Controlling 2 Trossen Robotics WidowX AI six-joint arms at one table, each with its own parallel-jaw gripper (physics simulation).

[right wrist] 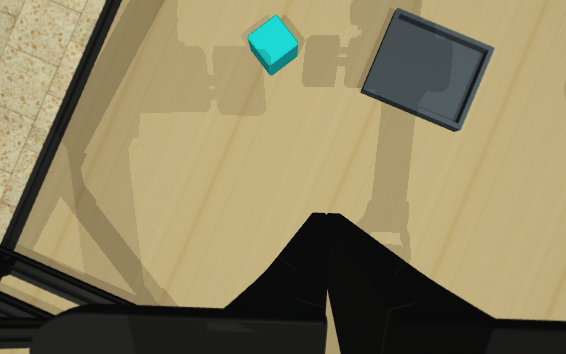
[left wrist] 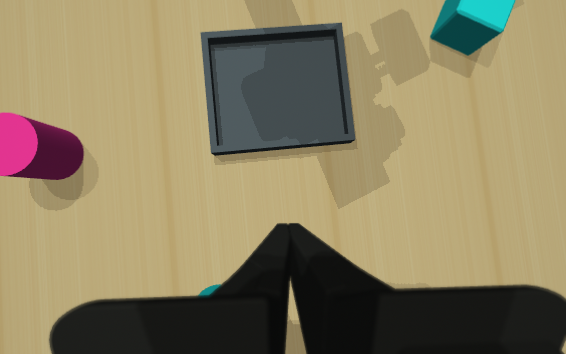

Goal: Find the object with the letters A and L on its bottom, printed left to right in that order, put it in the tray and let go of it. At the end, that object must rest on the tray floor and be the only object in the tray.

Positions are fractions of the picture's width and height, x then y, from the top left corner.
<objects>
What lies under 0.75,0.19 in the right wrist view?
A dark grey tray.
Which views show the right gripper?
The right wrist view only.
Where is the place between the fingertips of the left gripper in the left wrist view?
0.51,0.66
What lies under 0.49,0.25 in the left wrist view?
A dark grey tray.
</objects>
